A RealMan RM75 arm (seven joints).
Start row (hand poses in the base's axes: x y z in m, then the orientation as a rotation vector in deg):
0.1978 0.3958 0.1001 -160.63 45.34 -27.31
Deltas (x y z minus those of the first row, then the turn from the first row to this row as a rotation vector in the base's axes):
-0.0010 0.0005 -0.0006 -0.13 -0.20 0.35
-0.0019 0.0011 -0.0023 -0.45 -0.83 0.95
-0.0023 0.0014 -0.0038 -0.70 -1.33 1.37
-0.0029 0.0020 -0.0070 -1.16 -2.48 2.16
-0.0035 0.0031 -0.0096 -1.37 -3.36 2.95
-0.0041 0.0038 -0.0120 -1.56 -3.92 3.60
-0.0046 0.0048 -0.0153 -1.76 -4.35 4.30
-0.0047 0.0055 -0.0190 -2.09 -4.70 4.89
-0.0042 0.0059 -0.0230 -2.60 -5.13 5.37
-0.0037 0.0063 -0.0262 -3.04 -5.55 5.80
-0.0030 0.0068 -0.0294 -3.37 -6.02 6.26
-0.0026 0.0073 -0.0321 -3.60 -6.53 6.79
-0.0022 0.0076 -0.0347 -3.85 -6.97 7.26
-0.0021 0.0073 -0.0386 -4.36 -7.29 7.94
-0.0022 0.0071 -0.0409 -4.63 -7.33 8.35
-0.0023 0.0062 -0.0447 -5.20 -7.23 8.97
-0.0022 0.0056 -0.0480 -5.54 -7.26 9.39
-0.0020 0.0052 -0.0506 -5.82 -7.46 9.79
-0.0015 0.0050 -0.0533 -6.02 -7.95 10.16
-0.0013 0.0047 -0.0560 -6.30 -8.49 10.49
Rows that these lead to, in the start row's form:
0.1968 0.3963 0.0995 -160.75 44.79 -27.59
0.1959 0.3969 0.0978 -160.90 43.79 -28.52
0.1955 0.3972 0.0963 -161.00 43.08 -29.27
0.1949 0.3978 0.0931 -161.06 41.69 -30.94
0.1943 0.3989 0.0905 -161.00 40.36 -32.11
0.1937 0.3996 0.0881 -161.04 39.29 -32.86
0.1932 0.4006 0.0848 -161.15 38.18 -33.43
0.1931 0.4013 0.0811 -161.39 37.24 -33.97
0.1936 0.4017 0.0771 -161.73 36.42 -34.75
0.1941 0.4021 0.0739 -161.98 35.68 -35.48
0.1948 0.4026 0.0707 -162.12 34.89 -36.22
0.1952 0.4031 0.0680 -162.15 33.99 -36.93
0.1956 0.4034 0.0654 -162.22 33.20 -37.57
0.1957 0.4031 0.0615 -162.61 32.09 -38.17
0.1956 0.4029 0.0592 -162.89 31.46 -38.30
0.1955 0.4020 0.0554 -163.55 30.52 -38.37
0.1956 0.4014 0.0521 -163.90 29.86 -38.52
0.1958 0.4010 0.0495 -164.09 29.20 -38.88
0.1963 0.4008 0.0468 -164.05 28.53 -39.58
0.1965 0.4005 0.0441 -164.03 27.91 -40.40

